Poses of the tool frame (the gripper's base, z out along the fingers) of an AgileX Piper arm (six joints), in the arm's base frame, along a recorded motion.
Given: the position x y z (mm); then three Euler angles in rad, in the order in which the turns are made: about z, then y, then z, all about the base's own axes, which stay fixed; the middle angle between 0 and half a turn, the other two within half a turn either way.
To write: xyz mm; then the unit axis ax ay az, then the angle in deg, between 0 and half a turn. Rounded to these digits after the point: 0 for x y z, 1 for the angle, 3 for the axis.
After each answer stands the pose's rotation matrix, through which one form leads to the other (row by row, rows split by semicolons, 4 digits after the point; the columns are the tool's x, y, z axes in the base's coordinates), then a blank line. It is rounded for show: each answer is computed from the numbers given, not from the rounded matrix.
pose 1, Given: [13 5 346 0.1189 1.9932 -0.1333]
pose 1, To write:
[13 5 346 0.126 0.992 -0.005 114.2]
-0.3877 0.1802 0.9040; 0.1717 0.9777 -0.1212; -0.9057 0.1082 -0.4100

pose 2, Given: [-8 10 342 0.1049 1.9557 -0.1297]
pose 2, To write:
[-8 10 342 0.117 0.993 -0.008 112.1]
-0.3567 0.1676 0.9190; 0.1521 0.9811 -0.1199; -0.9217 0.0970 -0.3755

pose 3, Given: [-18 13 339 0.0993 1.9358 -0.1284]
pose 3, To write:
[-18 13 339 0.114 0.993 -0.010 110.9]
-0.3396 0.1625 0.9264; 0.1438 0.9824 -0.1196; -0.9295 0.0926 -0.3570

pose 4, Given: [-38 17 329 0.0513 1.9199 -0.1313]
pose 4, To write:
[-38 17 329 0.091 0.995 -0.028 110.1]
-0.3320 0.1481 0.9316; 0.0956 0.9878 -0.1230; -0.9384 0.0482 -0.3421

